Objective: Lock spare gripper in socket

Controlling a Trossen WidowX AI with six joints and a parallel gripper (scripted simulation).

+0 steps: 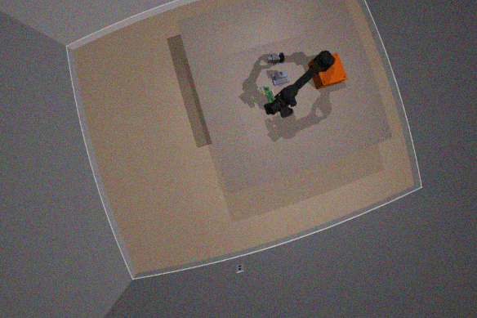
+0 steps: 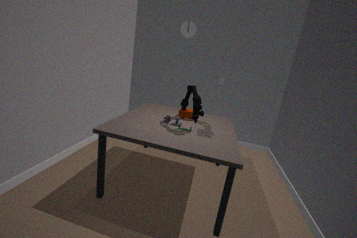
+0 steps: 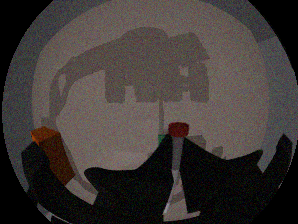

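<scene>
My gripper tip is now 2 cm short of the green strip, 10 cm to the left of it and 7 cm above it. From my gripper tip the other things lie so: spare gripper (5 cm behind, 36 cm to the right, 6 cm below); grey mount (6 cm behind, 22 cm to the right, 4 cm below).
</scene>
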